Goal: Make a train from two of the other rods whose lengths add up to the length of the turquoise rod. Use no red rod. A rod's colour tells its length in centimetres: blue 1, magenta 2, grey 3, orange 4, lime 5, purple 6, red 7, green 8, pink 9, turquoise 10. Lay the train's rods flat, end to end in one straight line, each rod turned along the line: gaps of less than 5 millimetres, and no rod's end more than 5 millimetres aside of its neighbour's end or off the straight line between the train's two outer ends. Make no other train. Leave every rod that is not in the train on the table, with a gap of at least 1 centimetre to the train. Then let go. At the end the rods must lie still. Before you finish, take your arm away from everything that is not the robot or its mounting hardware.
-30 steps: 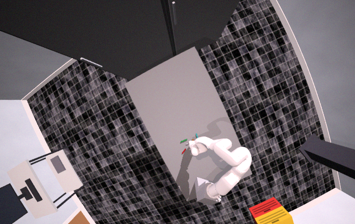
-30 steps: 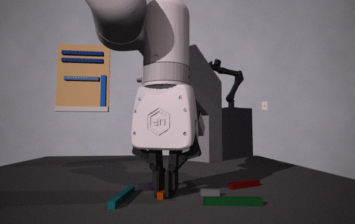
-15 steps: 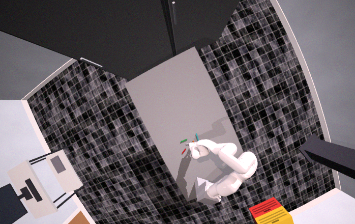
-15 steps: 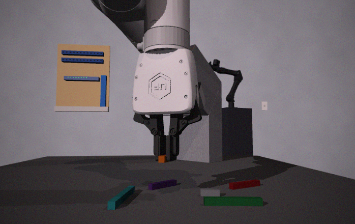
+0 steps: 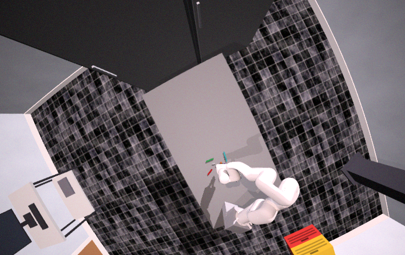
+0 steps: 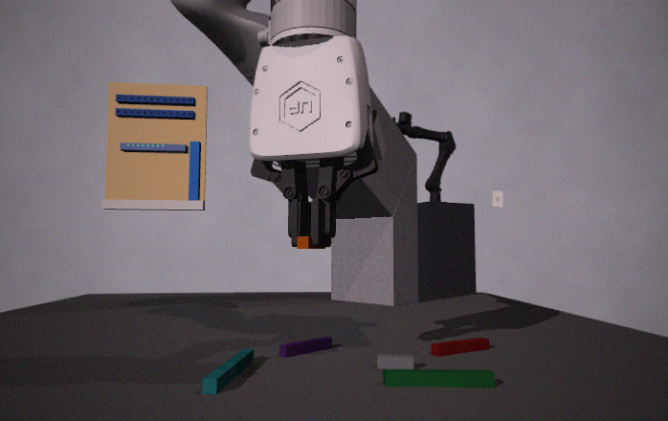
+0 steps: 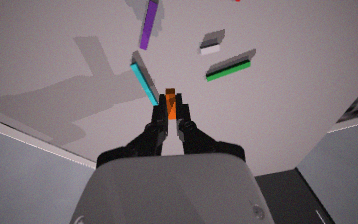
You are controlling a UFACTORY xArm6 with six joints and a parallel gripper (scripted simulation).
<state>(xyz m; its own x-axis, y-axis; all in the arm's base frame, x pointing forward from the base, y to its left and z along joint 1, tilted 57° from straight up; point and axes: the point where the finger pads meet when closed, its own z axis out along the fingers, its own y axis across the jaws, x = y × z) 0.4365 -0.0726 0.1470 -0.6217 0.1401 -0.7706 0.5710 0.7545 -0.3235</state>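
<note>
Now: the purple rod 12 cm below my hand, 7 cm behind it and 2 cm to the left of it. From my hand the other things lie so: turquoise rod (12 cm below, 6 cm to the right, 1 cm behind); grey rod (12 cm below, 7 cm to the left, 2 cm ahead); orange rod (2 cm below).
</note>
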